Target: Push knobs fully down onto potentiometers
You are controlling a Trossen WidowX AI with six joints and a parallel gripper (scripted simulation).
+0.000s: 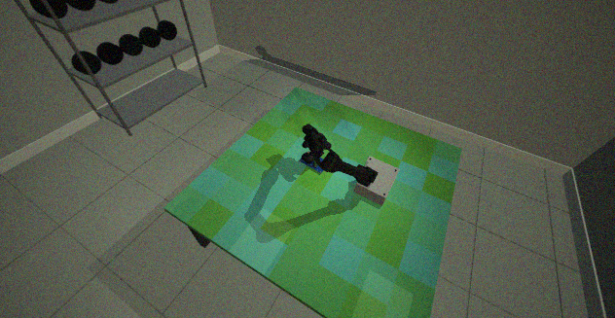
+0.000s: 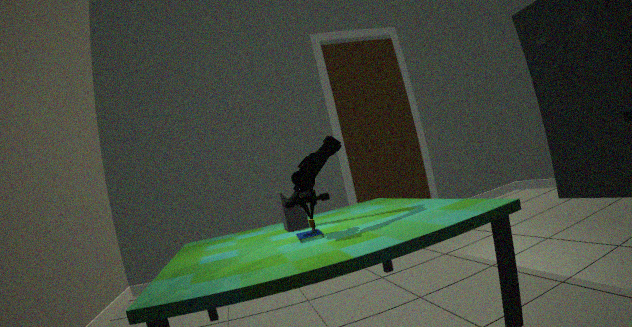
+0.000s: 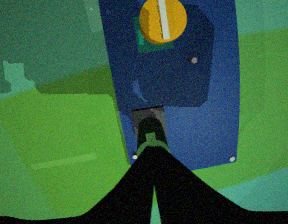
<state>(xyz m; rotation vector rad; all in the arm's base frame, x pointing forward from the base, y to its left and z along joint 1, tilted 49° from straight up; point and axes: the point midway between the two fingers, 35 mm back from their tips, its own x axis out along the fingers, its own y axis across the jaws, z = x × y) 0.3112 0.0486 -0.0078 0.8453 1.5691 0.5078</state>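
Right now my gripper tip is 60 mm short of the orange knob and 10 mm to the left of it.
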